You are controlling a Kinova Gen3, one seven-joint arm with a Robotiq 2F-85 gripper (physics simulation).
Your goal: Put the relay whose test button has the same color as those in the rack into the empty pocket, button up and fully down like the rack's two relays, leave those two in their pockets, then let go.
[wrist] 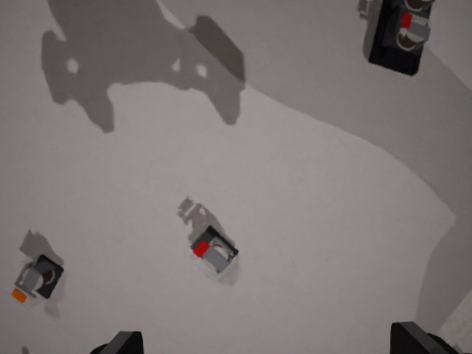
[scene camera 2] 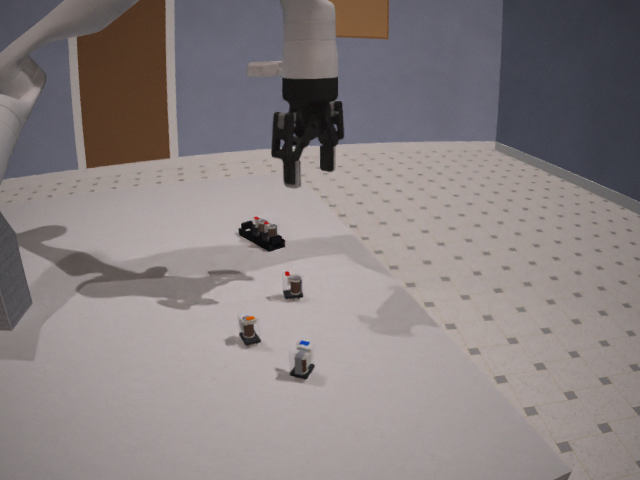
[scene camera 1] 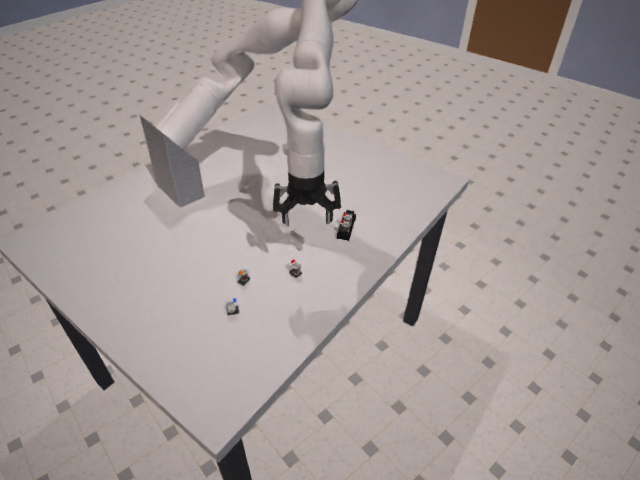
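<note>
A black rack (scene camera 1: 343, 237) (scene camera 2: 258, 240) (wrist: 393, 63) lies on the table with two red-button relays in it, buttons up. In scene camera 2 its empty pocket is at the far left end; the wrist view cuts that end off. A loose relay with a red button (scene camera 1: 295, 269) (scene camera 2: 293, 286) (wrist: 216, 253) stands upright on the table, turned at an angle to the rack. A relay with an orange button (scene camera 1: 243, 277) (scene camera 2: 248, 329) (wrist: 38, 278) and one with a blue button (scene camera 1: 232, 307) (scene camera 2: 302, 360) also stand upright. My gripper (scene camera 1: 307, 221) (scene camera 2: 309, 175) (wrist: 267, 345) is open and empty, high above the table.
The white table (scene camera 1: 155, 310) (scene camera 2: 155, 413) carries a grey slanted block (scene camera 1: 178, 170) (scene camera 2: 11, 279) at the arm's base. The rack and the red-button relay lie toward the table's long edge. The arm's shadow falls across the table.
</note>
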